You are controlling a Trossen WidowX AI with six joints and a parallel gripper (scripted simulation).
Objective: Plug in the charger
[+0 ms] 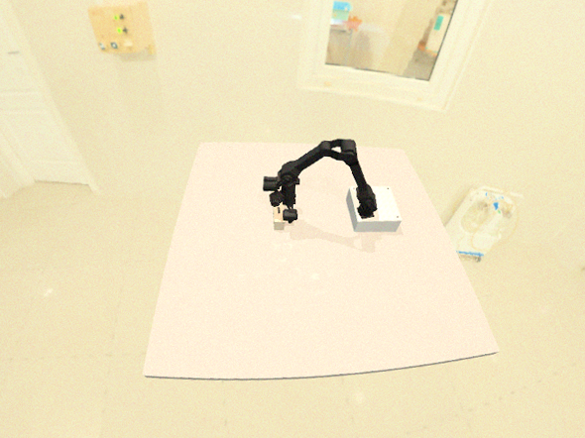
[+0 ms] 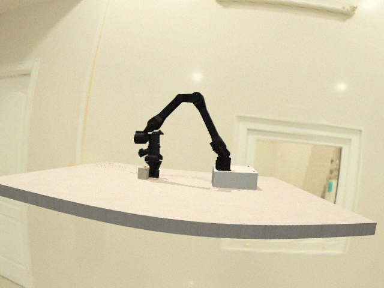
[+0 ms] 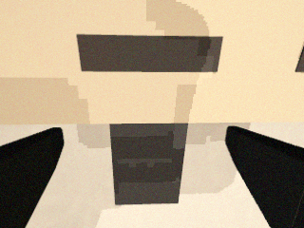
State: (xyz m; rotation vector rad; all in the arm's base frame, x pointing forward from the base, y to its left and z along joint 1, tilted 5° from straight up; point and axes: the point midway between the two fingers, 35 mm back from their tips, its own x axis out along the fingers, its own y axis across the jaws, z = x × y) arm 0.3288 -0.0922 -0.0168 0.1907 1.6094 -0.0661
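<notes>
Right now my gripper tip is 2 cm short of the dark grey charger and 1 cm below it.
</notes>
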